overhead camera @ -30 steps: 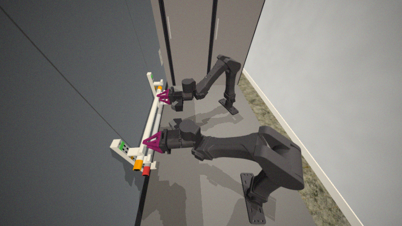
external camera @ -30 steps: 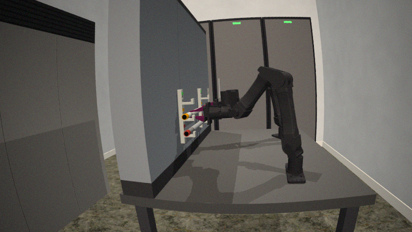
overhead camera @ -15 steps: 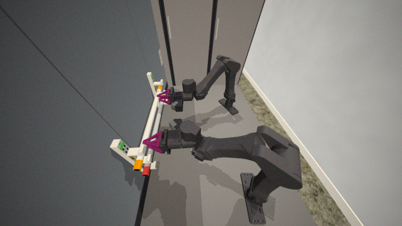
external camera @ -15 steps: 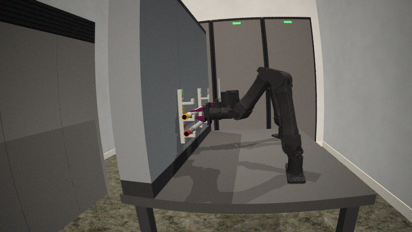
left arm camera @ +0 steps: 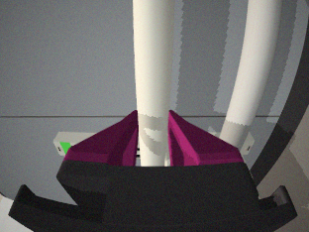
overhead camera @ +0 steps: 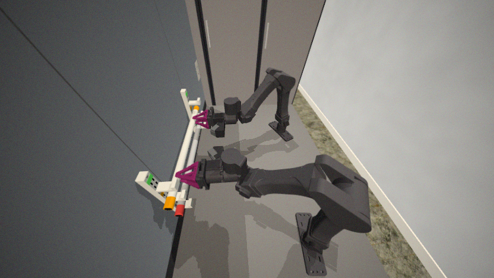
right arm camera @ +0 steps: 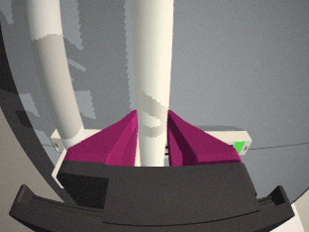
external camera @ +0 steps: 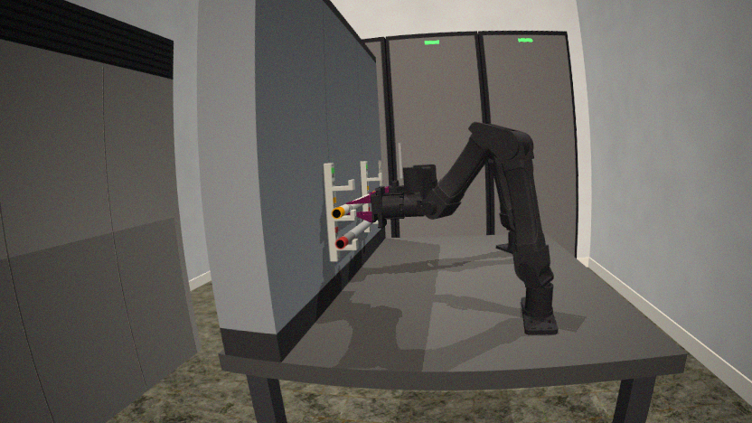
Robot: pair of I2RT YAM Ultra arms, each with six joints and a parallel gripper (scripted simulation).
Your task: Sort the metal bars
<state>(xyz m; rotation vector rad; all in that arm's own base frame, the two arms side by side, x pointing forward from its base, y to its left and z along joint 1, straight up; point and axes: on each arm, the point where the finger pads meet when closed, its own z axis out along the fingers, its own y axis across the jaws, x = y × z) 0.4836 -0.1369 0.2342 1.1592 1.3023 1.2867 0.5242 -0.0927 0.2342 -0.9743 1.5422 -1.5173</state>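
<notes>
My right gripper is now 150 mm to the right of the orange-ended bar. Also, from my right hand: grey wall panel: 100 mm ahead, 130 mm to the left, 190 mm above; then red-ended bar: 10 mm behind, 140 mm to the left, 80 mm below.
The orange-ended bar is 15 cm to the right of my left hand and 2 cm ahead of it. The rest, counted from my left hand: grey wall panel (19 cm above, 17 cm to the right, 12 cm ahead); then red-ended bar (15 cm to the right, 8 cm below, 2 cm ahead).
</notes>
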